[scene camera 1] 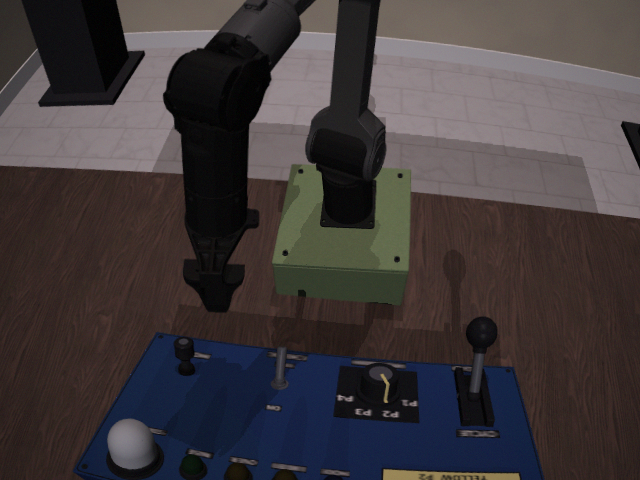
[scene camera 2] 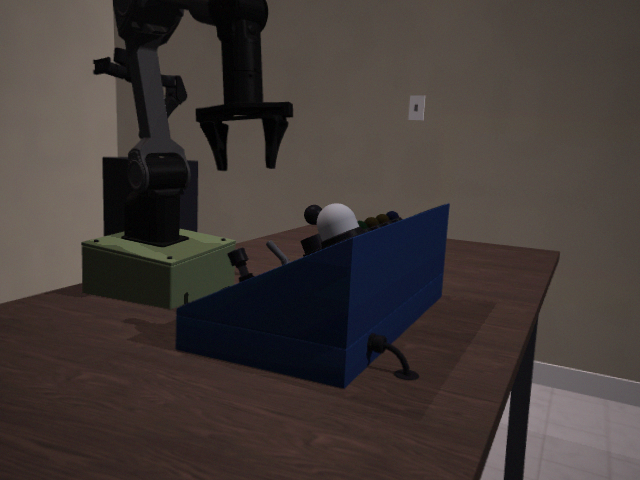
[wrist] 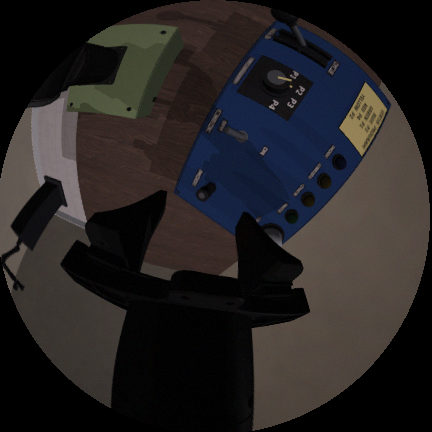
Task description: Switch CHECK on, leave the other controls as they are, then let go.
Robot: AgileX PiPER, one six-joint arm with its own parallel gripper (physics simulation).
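The CHECK switch is a grey toggle lever on the blue panel. Its lever leans toward the OFF side, away from the ON label. My gripper is open and empty. It hangs high above the table between the arm's base and the panel, apart from the lever. In scene camera 1 its two fingers line up one behind the other.
The panel also bears a black MODE knob, a rotary knob, a ball-topped lever, a white dome and several small lamps. The arm stands on a green base.
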